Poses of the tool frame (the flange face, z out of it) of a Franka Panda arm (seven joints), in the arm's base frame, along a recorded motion.
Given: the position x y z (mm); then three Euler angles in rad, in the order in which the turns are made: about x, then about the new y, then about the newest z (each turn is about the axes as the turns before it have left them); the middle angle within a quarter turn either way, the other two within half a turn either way.
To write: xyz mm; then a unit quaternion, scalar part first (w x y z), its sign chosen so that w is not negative. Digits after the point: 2 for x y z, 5 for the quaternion.
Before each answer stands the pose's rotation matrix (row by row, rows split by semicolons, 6 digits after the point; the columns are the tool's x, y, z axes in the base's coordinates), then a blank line. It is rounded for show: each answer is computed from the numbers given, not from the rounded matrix.
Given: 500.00 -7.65 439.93 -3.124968 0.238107 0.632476
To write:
0.783810 -0.574465 0.235863; -0.594224 -0.804137 0.016155; 0.180386 -0.152818 -0.971652

500.00 -7.65 439.93 0.04478 -0.94334 0.30972 -0.11031
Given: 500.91 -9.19 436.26 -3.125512 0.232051 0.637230
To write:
0.782204 -0.579024 0.229974; -0.597867 -0.801443 0.015649; 0.175250 -0.149734 -0.973071

500.91 -9.19 436.26 0.04385 -0.94296 0.31202 -0.10743
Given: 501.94 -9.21 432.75 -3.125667 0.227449 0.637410
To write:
0.782942 -0.579789 0.225493; -0.597926 -0.801401 0.015515; 0.171715 -0.146975 -0.974121

501.94 -9.21 432.75 0.04307 -0.94319 0.31216 -0.10528
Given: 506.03 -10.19 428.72 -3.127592 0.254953 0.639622
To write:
0.776387 -0.577598 0.252200; -0.599667 -0.800135 0.013548; 0.193969 -0.161754 -0.967580

506.03 -10.19 428.72 0.04656 -0.94129 0.31267 -0.11850
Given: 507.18 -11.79 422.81 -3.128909 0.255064 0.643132
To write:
0.774332 -0.580303 0.252307; -0.602217 -0.798238 0.012273; 0.194279 -0.161447 -0.967569

507.18 -11.79 422.81 0.04616 -0.94076 0.31424 -0.11868
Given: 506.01 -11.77 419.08 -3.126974 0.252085 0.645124
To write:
0.773772 -0.582293 0.249424; -0.604147 -0.796747 0.014156; 0.190485 -0.161642 -0.968291

506.01 -11.77 419.08 0.04673 -0.94059 0.31535 -0.11692
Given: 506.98 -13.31 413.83 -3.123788 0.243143 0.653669
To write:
0.770508 -0.590216 0.240754; -0.611410 -0.791126 0.017280; 0.180268 -0.160514 -0.970432

506.98 -13.31 413.83 0.04730 -0.93969 0.31969 -0.11201
